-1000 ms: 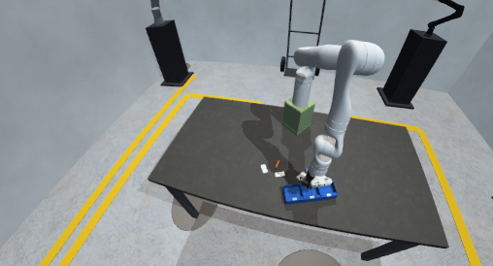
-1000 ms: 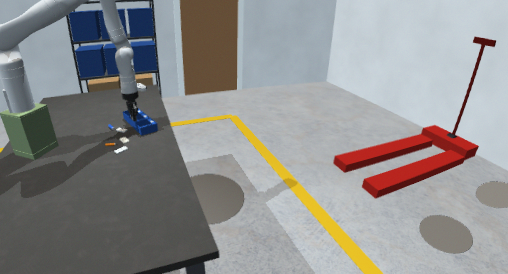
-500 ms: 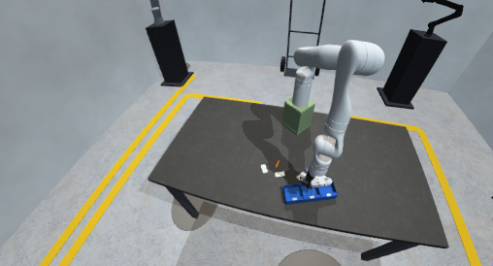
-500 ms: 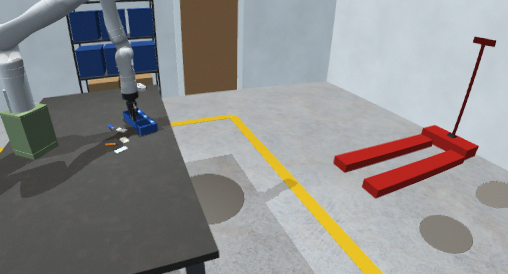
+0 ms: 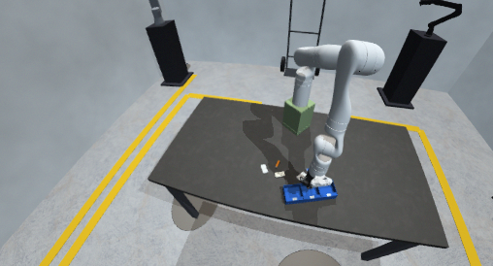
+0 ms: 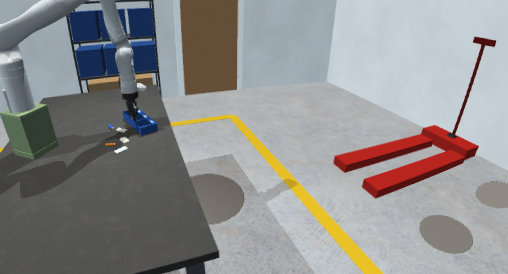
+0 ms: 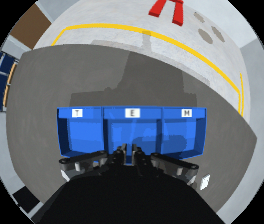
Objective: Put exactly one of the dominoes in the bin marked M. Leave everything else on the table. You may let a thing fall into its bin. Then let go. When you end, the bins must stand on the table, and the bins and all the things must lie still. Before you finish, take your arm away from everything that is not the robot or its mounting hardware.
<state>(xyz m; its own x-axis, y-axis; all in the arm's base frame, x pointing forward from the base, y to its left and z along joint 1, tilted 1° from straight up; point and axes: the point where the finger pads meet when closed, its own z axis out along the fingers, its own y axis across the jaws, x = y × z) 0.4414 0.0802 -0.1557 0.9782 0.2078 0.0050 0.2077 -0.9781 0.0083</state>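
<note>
The blue three-compartment bin is 30 mm ahead of my hand and 20 mm below it. From my hand the other things lie so: small orange piece: 170 mm to the right, 120 mm behind, 30 mm below; then small blue piece: 110 mm behind, 30 mm below, 10 mm to the left; then white domino: 70 mm behind, 40 mm to the right, 30 mm below.
</note>
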